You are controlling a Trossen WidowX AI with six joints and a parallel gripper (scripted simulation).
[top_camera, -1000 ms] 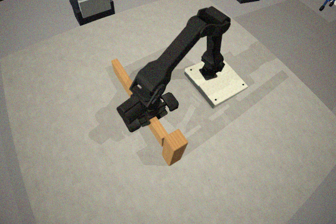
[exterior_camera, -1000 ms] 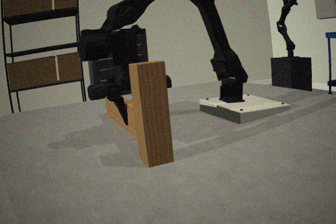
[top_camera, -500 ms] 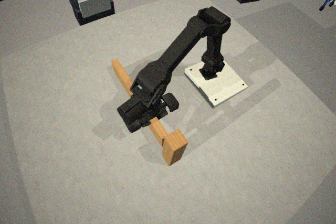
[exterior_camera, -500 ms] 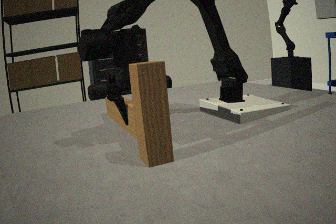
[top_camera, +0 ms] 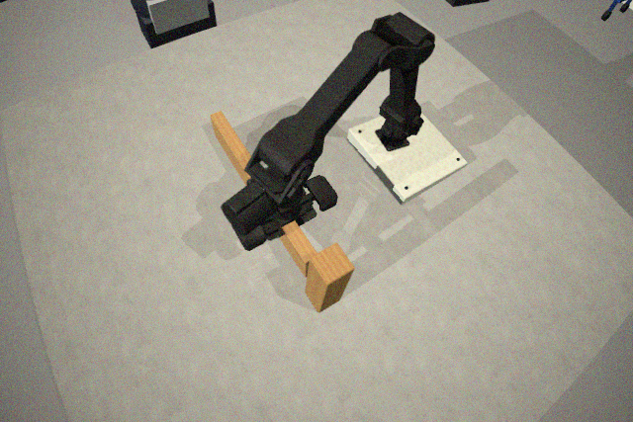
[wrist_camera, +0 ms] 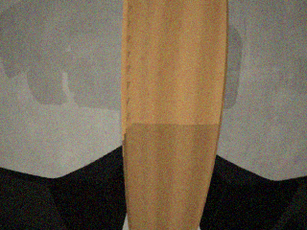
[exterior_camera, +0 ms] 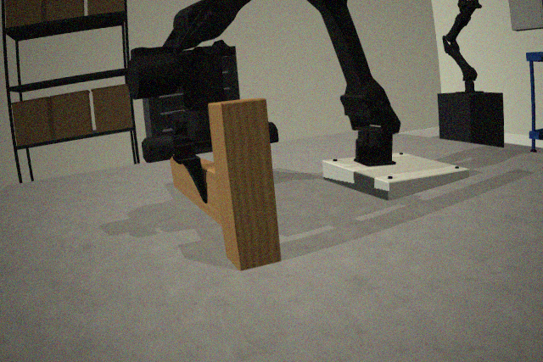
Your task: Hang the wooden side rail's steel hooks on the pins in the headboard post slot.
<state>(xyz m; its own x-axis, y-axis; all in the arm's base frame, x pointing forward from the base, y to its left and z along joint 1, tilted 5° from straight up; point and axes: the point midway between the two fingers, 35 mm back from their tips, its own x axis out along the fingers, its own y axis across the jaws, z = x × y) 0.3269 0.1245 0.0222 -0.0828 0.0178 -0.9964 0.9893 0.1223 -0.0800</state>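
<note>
Now: the headboard post 130 mm to the left of my gripper tip, 40 mm above it and 20 mm behind it.
</note>
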